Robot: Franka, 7 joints.
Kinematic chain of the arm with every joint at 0, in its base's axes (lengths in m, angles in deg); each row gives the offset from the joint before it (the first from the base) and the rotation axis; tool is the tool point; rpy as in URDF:
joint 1: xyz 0 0 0.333 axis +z
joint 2: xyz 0 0 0 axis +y
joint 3: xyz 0 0 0.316 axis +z
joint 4: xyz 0.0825 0 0 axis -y
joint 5: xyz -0.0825 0 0.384 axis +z
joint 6: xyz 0 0 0 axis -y
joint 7: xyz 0.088 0 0 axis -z
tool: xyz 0 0 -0.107 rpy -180 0 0
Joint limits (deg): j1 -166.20..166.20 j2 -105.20..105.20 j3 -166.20..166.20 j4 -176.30..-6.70 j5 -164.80..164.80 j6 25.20..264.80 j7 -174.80..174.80
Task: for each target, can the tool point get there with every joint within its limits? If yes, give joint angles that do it. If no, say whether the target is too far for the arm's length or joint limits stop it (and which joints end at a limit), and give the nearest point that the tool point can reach.
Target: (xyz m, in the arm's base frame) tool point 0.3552 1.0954 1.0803
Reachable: no: too far | nearest point 0.2220 0.6845 0.8000 | short by 0.515 m
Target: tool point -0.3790 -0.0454 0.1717
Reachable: yes | joints -79.30 -41.17 -110.37 -151.30 -109.76 147.09 80.41
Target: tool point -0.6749 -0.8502 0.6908
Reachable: no: too far | nearest point -0.5066 -0.6382 0.6016 | short by 0.285 m
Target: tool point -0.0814 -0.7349 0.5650
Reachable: yes | joints 73.14 -66.76 -69.61 -22.17 59.81 216.46 -19.54
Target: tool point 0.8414 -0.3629 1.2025
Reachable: no: too far | nearest point 0.5714 -0.2465 0.9235 | short by 0.405 m
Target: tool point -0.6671 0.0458 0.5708
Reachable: yes | joints -23.70 -33.54 -132.84 -71.74 -100.92 59.28 -121.43
